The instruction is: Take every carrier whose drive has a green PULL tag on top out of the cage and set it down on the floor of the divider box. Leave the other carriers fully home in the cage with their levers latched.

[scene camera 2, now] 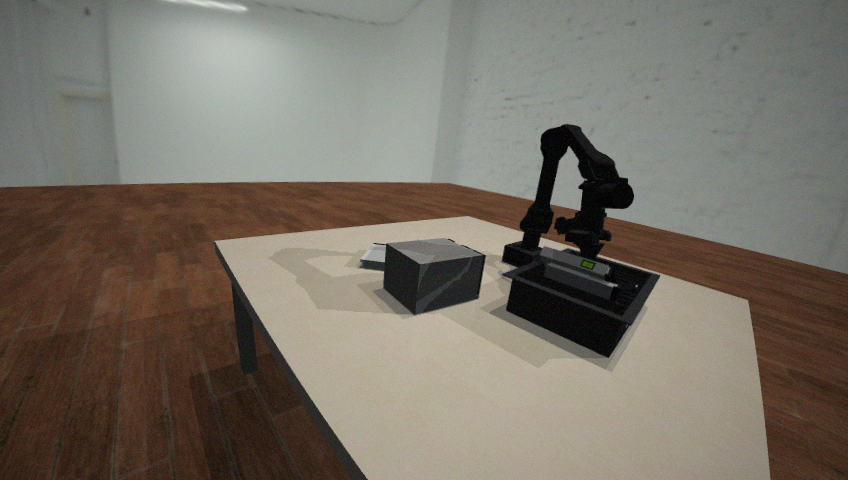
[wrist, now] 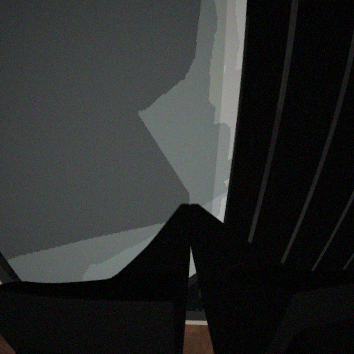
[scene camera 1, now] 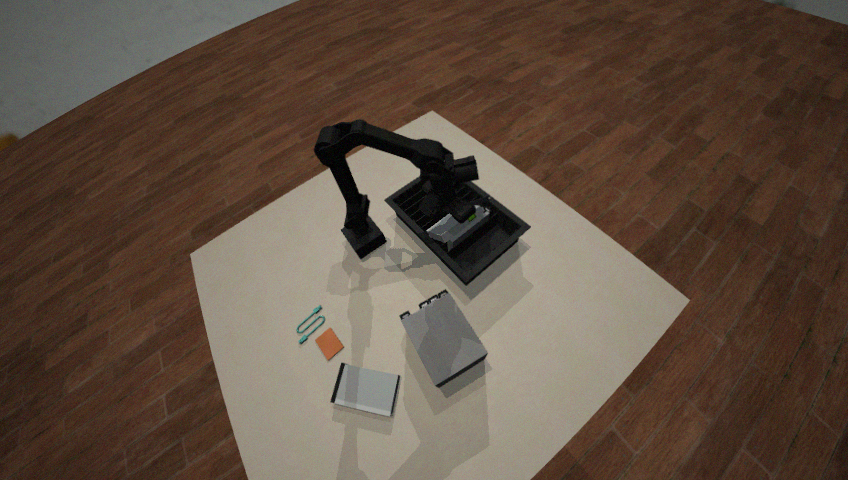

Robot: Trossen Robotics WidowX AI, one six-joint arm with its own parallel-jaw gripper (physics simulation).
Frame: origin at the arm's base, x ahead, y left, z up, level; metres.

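Seen in the pictures: gripper, fingertip midpoint: [wrist: 188,211] [scene camera 1: 452,214]; arm's base at its link origin: [scene camera 2: 529,247] [scene camera 1: 360,228].
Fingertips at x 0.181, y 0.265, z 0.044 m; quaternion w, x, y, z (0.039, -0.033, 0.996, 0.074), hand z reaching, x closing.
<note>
Pixels of each thing's top centre, then the offset from my fingertips to it. "spot": a spot on its surface instead.
- divider box at its top centre: [wrist: 210,214] [scene camera 2: 590,274] [scene camera 1: 453,212] dx -0.013, dy +0.011, dz -0.012 m
- green tag at its top centre: [scene camera 2: 588,261] [scene camera 1: 471,215] dx +0.065, dy +0.022, dz +0.040 m
- grey cage at its top centre: [scene camera 2: 436,248] [scene camera 1: 441,333] dx +0.285, dy -0.254, dz +0.015 m
- flat pale grey tray-like thing at its top centre: [scene camera 1: 364,388] [scene camera 2: 384,252] dx +0.263, dy -0.504, dz -0.077 m
- orange square at a spot on its surface: [scene camera 1: 329,343] spot: dx +0.088, dy -0.540, dz -0.099 m
- teal cable at a spot on its surface: [scene camera 1: 322,317] spot: dx -0.001, dy -0.525, dz -0.099 m
The divider box [scene camera 1: 498,255] [scene camera 2: 559,315] is black, with thin dividers at one end. A light grey carrier [scene camera 1: 457,230] [scene camera 2: 565,260] [wrist: 100,150] with a green tag [scene camera 1: 471,217] [scene camera 2: 587,264] lies in it, seemingly tilted. A lower grey strip shows beside it in scene camera 2; I cannot tell whether it is a second carrier. My gripper [scene camera 1: 462,215] [scene camera 2: 589,254] [wrist: 188,211] is shut and empty, with its tips over or against the carrier's edge next to the dividers; contact is unclear. The grey cage [scene camera 1: 443,339] [scene camera 2: 434,273] shows several dark levers at its front, with a gap between them.
A flat pale grey tray-like thing [scene camera 1: 365,389] [scene camera 2: 373,254] with dark ends lies beside the cage. An orange square [scene camera 1: 329,343] and a teal cable [scene camera 1: 321,318] lie near it. The arm's base stands beside the divider box. The box's raised walls surround the carrier.
</note>
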